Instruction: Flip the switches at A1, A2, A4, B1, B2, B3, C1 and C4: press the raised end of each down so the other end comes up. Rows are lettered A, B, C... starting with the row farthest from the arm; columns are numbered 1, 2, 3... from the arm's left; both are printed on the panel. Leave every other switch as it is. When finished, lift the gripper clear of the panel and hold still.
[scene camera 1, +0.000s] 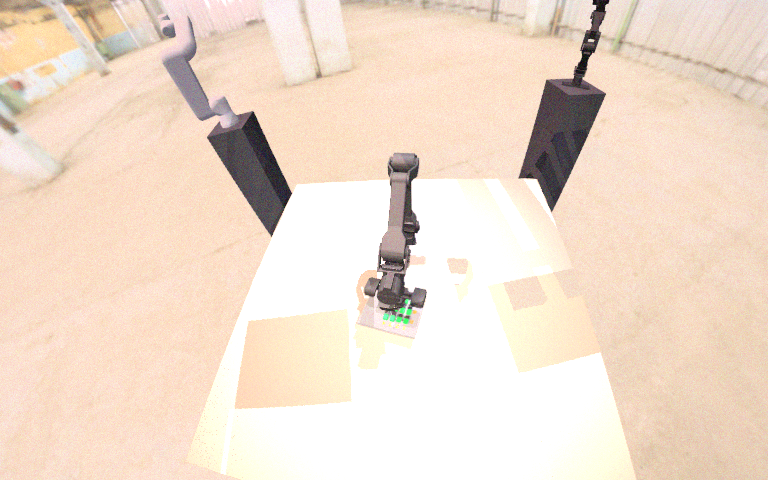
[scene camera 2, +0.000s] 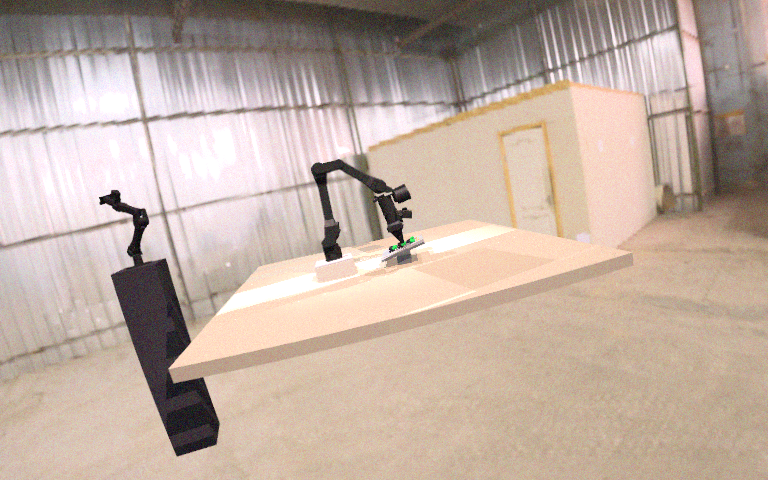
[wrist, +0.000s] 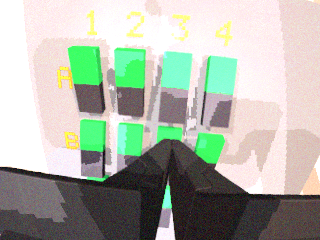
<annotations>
The gripper (wrist: 170, 146): 10 cm from the lens. A rocker switch (wrist: 85, 62) is 9 cm from the lens. A rocker switch (wrist: 129, 62) is 9 cm from the lens. A rocker switch (wrist: 174, 95): 9 cm from the lens.
</annotations>
